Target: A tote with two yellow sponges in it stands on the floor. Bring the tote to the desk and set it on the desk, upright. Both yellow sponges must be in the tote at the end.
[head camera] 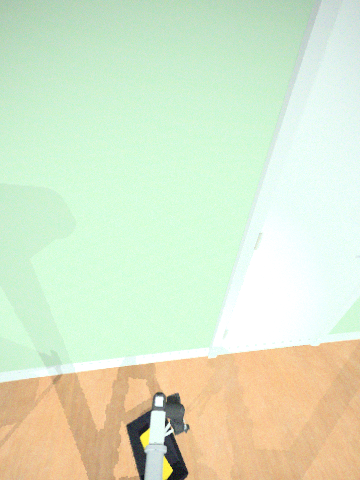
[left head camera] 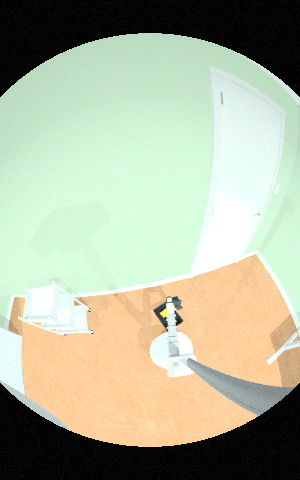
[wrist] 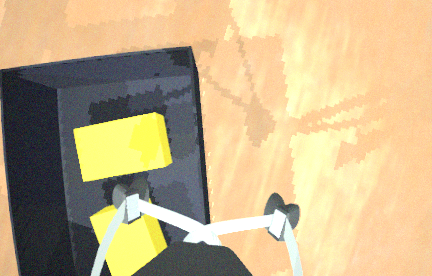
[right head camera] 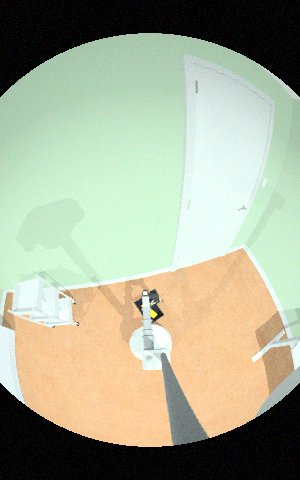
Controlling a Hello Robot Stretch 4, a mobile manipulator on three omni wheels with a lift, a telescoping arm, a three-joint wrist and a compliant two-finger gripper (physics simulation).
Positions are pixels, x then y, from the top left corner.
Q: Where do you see a white wheeled cart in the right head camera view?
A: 41, 305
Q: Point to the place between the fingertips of my gripper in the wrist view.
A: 207, 200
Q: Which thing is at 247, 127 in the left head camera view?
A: A white door.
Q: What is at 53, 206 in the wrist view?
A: A black tote.
